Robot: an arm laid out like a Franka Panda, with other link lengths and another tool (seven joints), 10 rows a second.
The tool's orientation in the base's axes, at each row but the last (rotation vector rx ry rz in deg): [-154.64 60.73 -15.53]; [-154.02 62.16 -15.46]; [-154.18 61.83 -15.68]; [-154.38 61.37 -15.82]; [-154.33 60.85 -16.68]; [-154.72 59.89 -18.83]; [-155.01 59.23 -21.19]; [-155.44 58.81 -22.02]
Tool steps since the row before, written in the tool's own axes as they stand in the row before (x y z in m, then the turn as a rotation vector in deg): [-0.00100 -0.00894 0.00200 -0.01 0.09 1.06]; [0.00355 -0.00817 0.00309 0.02 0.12 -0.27]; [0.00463 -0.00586 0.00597 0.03 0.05 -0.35]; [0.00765 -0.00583 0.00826 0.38 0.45 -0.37]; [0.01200 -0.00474 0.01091 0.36 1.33 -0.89]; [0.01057 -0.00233 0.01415 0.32 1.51 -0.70]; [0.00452 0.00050 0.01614 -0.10 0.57 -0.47]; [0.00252 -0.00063 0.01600 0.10 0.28 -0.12]
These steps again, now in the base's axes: [0.00555 0.00734 0.00048 0.20 0.10 -1.04]; [0.00868 0.00367 -0.00038 -0.13 -0.14 0.23]; [0.00866 0.00173 -0.00367 -0.10 -0.11 0.32]; [0.01138 -0.00001 -0.00559 -0.12 -0.63 0.26]; [0.01457 -0.00338 -0.00787 -0.83 -1.32 0.51]; [0.01315 -0.00370 -0.01143 -0.92 -1.40 0.27]; [0.00795 -0.00156 -0.01468 -0.57 -0.40 0.26]; [0.00726 0.00049 -0.01448 -0.14 -0.29 0.05]
